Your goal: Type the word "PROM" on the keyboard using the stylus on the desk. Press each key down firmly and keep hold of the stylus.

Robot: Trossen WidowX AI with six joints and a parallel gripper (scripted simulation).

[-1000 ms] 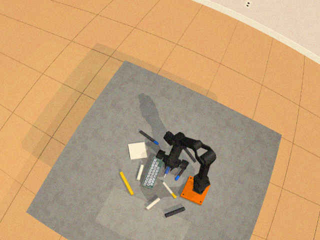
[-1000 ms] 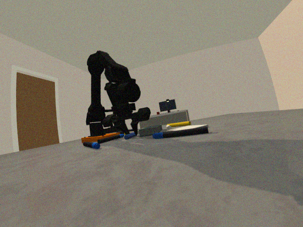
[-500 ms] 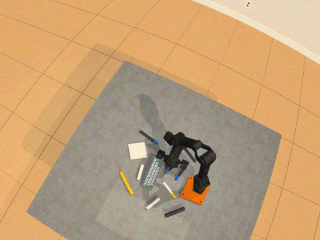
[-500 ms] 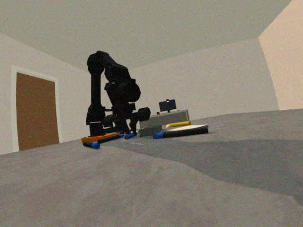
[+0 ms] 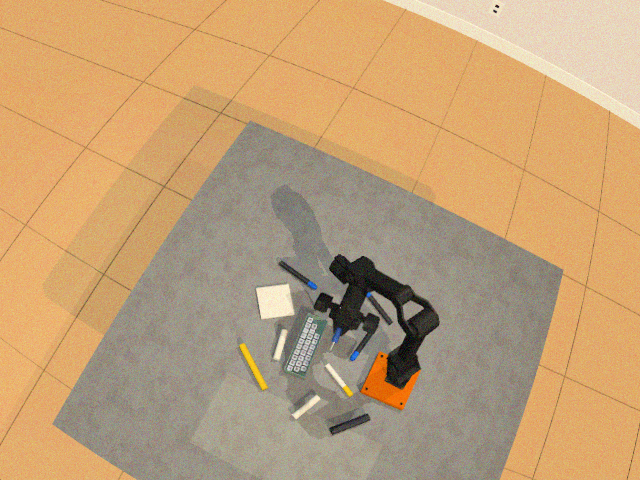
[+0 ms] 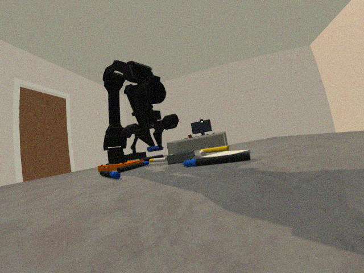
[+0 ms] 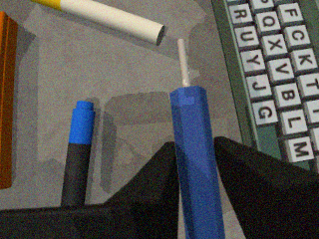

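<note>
Right now the blue stylus is 1 cm to the left of my gripper tip. Also, from my gripper tip: stylus tip: 5 cm to the left; then white pad: 21 cm ahead, 5 cm below, 1 cm to the right; then white-yellow stick: 11 cm to the left, 9 cm behind, 5 cm below.
</note>
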